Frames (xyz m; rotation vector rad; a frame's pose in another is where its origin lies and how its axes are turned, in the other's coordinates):
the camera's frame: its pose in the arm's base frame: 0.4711 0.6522 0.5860 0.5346 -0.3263 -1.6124
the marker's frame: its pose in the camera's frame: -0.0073 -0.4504 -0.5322 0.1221 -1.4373 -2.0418
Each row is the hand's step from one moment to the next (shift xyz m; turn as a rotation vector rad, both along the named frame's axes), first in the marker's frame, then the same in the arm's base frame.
Working: the marker's frame: its pose in the arm's base frame: 0.3640 0.7662 -0.0935 0.4271 0.6220 2.1120

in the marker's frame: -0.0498 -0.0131 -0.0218 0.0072 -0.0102 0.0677
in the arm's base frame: 0.0255 -0.0404 -0.0290 0.0370 0.0296 0.0500
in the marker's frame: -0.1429 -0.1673 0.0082 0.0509 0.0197 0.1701
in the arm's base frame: 0.1937 -0.0321 -0.0997 0.0449 0.0788 0.1539
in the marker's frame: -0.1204 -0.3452 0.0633 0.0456 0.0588 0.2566
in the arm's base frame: 0.3249 0.0901 -0.1550 0.0664 0.0787 0.2465
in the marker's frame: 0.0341 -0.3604 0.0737 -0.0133 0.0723 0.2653
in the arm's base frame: 0.2530 0.2277 -0.1438 0.0952 0.0260 0.2570
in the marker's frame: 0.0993 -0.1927 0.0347 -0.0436 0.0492 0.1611
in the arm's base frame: 0.0872 0.1871 -0.0747 0.0744 -0.0161 0.1565
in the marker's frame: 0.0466 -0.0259 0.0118 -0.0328 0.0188 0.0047
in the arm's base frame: -0.0034 0.0545 -0.0018 0.0086 -0.0351 0.0122
